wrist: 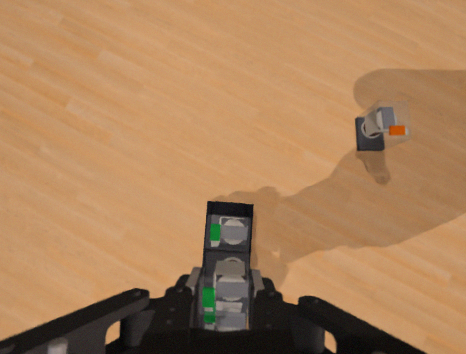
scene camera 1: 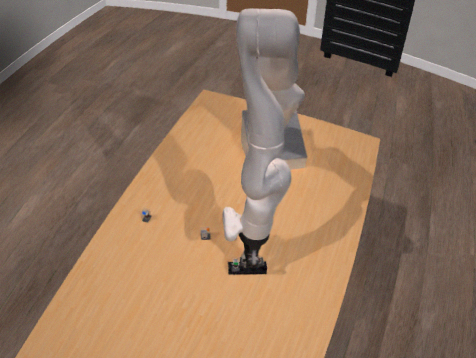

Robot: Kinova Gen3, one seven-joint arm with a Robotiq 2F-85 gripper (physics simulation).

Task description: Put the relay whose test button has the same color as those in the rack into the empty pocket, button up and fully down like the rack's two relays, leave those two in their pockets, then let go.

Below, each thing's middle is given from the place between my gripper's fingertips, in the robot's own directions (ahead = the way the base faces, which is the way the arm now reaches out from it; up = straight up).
I see my gripper 3 cm above the black rack [wrist: 221, 208].
